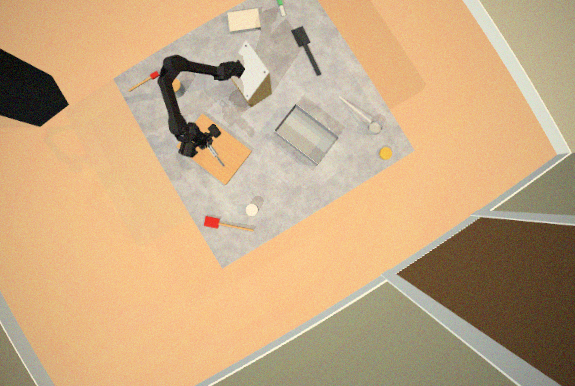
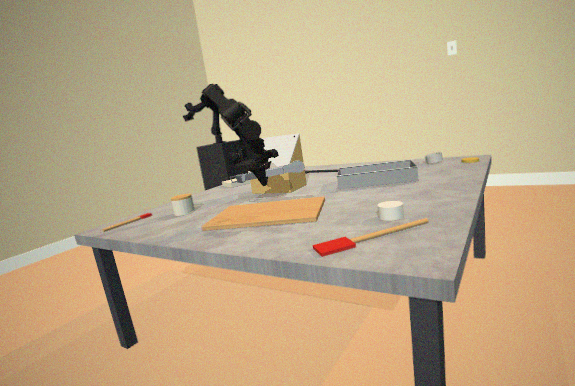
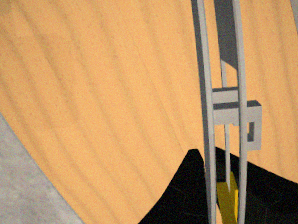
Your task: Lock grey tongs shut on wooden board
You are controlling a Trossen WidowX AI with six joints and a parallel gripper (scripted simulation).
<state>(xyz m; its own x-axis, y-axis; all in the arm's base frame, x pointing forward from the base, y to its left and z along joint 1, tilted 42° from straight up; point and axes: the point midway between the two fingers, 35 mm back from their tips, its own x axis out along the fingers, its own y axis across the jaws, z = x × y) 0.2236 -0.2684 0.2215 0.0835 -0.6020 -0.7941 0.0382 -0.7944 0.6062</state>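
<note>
Right now my gripper tip is 1 cm past the yellow piece and 4 cm below it. Round my gripper tip: cork-lidded jar: 41 cm behind, 1 cm to the left, 6 cm below; white cup: 40 cm ahead, 3 cm to the right, 8 cm below; wooden board: 1 cm to the right, 9 cm below.
</note>
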